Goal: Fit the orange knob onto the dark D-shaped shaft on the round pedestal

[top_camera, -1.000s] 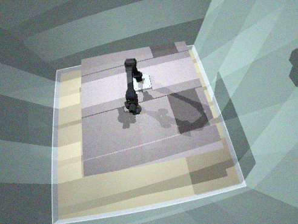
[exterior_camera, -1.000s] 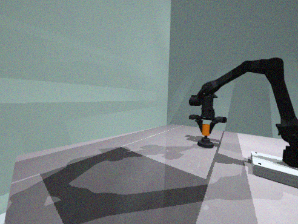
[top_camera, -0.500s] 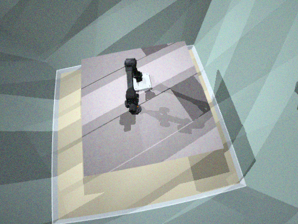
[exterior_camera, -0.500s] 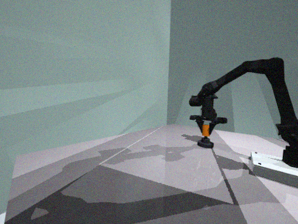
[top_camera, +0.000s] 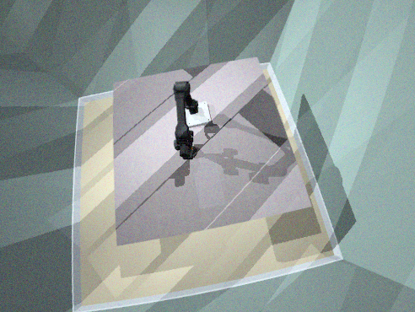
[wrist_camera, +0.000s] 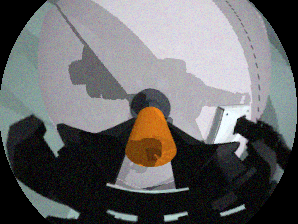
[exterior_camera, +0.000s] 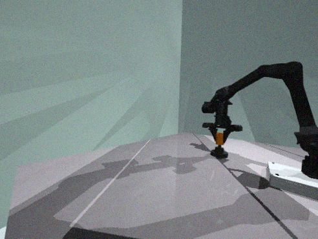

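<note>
Now: the orange knob 2 cm above my gripper tip. From my gripper tip the other things lie so: dark round pedestal (4 cm below).
</note>
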